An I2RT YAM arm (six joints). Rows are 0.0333 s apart.
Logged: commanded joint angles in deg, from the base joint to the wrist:
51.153 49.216 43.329 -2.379 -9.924 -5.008
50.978 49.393 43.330 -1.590 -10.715 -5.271
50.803 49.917 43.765 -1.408 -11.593 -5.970
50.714 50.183 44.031 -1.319 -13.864 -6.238
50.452 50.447 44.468 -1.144 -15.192 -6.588
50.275 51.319 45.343 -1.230 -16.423 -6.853
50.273 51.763 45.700 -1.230 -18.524 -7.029
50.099 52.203 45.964 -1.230 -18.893 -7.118
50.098 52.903 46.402 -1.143 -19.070 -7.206
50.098 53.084 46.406 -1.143 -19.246 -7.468
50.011 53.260 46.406 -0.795 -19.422 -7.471
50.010 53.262 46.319 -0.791 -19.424 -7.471
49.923 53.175 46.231 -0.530 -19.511 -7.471
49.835 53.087 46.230 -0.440 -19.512 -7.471
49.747 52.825 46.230 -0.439 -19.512 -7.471
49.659 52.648 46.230 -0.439 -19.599 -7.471
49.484 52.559 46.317 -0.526 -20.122 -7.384
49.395 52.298 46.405 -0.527 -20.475 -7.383
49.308 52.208 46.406 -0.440 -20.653 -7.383
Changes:
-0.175 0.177 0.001 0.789 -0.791 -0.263
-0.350 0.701 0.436 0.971 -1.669 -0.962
-0.439 0.967 0.702 1.060 -3.940 -1.230
-0.701 1.231 1.139 1.235 -5.268 -1.580
-0.878 2.103 2.014 1.149 -6.499 -1.845
-0.880 2.547 2.371 1.149 -8.600 -2.021
-1.054 2.987 2.635 1.149 -8.969 -2.110
-1.055 3.687 3.073 1.236 -9.146 -2.198
-1.055 3.868 3.077 1.236 -9.322 -2.460
-1.142 4.044 3.077 1.584 -9.498 -2.463
-1.143 4.046 2.990 1.588 -9.500 -2.463
-1.230 3.959 2.902 1.849 -9.587 -2.463
-1.318 3.871 2.901 1.939 -9.588 -2.463
-1.406 3.609 2.901 1.940 -9.588 -2.463
-1.494 3.432 2.901 1.940 -9.675 -2.463
-1.669 3.343 2.988 1.853 -10.198 -2.376
-1.758 3.082 3.076 1.852 -10.551 -2.375
-1.845 2.992 3.077 1.939 -10.729 -2.375

